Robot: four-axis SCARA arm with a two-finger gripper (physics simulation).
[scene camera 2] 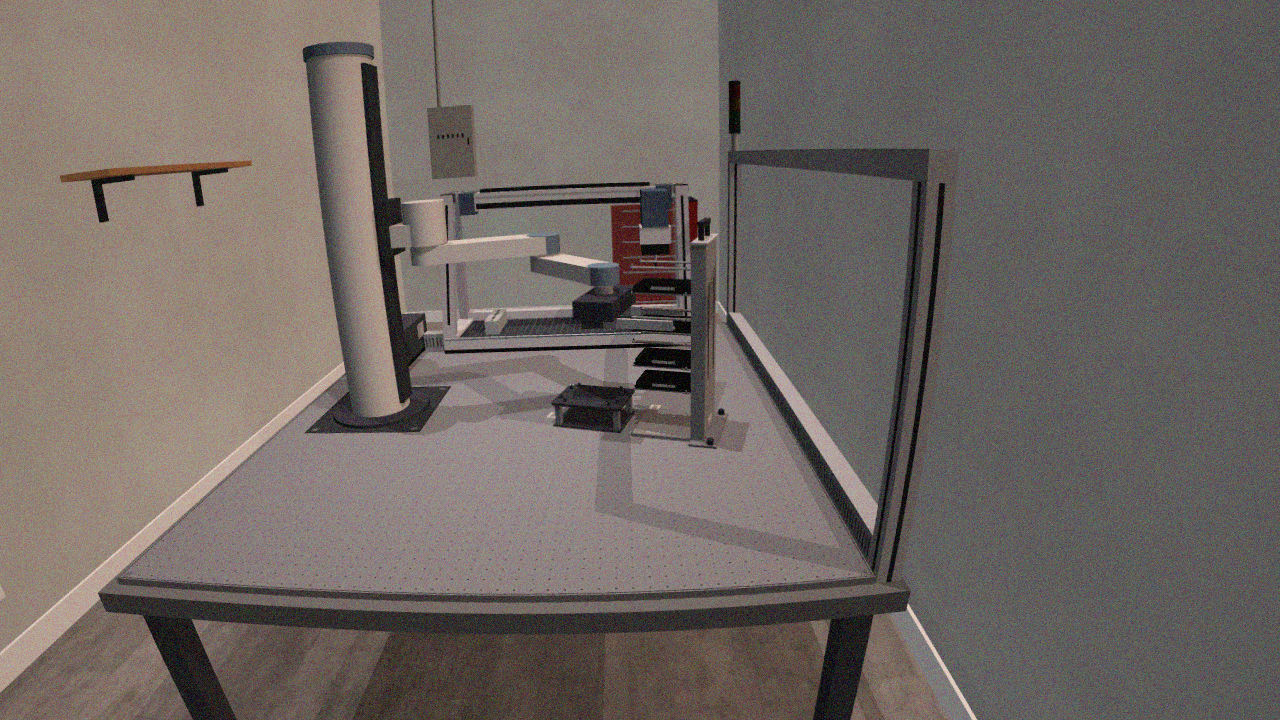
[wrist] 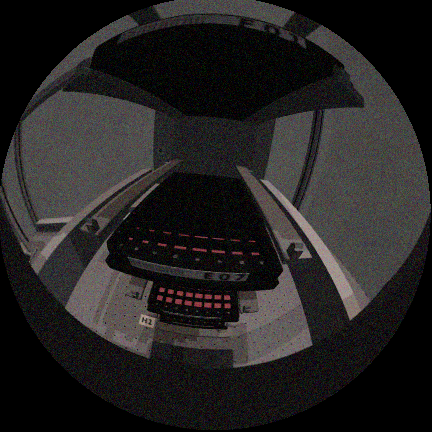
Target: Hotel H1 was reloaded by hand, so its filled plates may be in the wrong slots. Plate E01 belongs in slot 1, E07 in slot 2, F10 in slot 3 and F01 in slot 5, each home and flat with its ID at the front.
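Places are measured from the arm's base along level axes (x down, y right, z back), in metres.
Where they show: gripper, fingertip midpoint: (wrist: 203,181); arm's base at its link origin: (scene camera 2: 382,412).
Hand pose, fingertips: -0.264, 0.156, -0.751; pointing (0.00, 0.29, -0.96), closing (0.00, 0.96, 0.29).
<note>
Things, the pixels of their top centre, and the offset from my fingertips, as dx, dy, dz. "spot": a spot on its surface instead. Level surfaces: height alone.
- plate E07 at its top centre: (wrist: 200,196) (scene camera 2: 667,320) +0.004, -0.007, +0.022
- dark plate at its top centre: (wrist: 213,83) (scene camera 2: 667,282) -0.079, -0.006, +0.023
- plate with red wells, top centre: (wrist: 197,260) (scene camera 2: 667,354) +0.080, -0.006, +0.023
- table at its surface level: dx +0.252
- H1 label at a spot on its surface: (wrist: 146,320) spot: +0.251, -0.116, +0.048
My gripper (scene camera 2: 669,325) (wrist: 203,181) is shut on plate E07 (wrist: 187,227), a dark plate held level inside hotel H1 (scene camera 2: 703,340), with its ID strip facing the wrist camera. A pair of side ledges (wrist: 279,227) runs beside the plate; whether it touches them is unclear. Another dark plate (wrist: 215,65) is above it; its partly cut-off ID begins with E0. Lower down is a plate with red wells (wrist: 195,299), with another dark edge beneath it. In the scene view, one plate (scene camera 2: 660,286) is above the fingers and two plates (scene camera 2: 663,359) (scene camera 2: 663,382) are below.
A low black stand (scene camera 2: 593,400) is on the table (scene camera 2: 447,501) left of the hotel's base. A gantry frame (scene camera 2: 537,343) stands behind the arm. A clear guard with a grey frame (scene camera 2: 918,358) runs along the right side. The H1 label (wrist: 146,320) shows low in the wrist view.
</note>
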